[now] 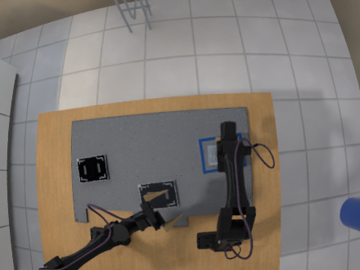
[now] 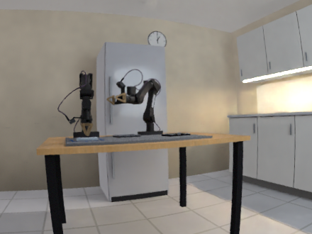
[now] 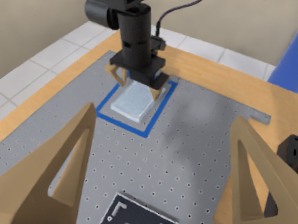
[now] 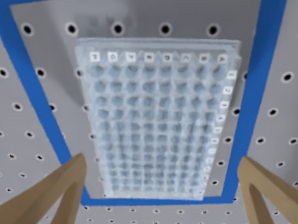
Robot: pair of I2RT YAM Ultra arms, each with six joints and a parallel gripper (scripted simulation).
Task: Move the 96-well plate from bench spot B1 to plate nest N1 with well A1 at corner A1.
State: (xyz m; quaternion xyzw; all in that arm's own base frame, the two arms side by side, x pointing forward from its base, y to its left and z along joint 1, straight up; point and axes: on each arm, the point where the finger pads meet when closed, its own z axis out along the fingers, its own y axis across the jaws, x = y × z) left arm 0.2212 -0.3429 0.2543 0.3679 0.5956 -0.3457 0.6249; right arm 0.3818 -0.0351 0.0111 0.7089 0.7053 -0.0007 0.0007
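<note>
Now: right hand 30 mm above the 96-well plate.
</note>
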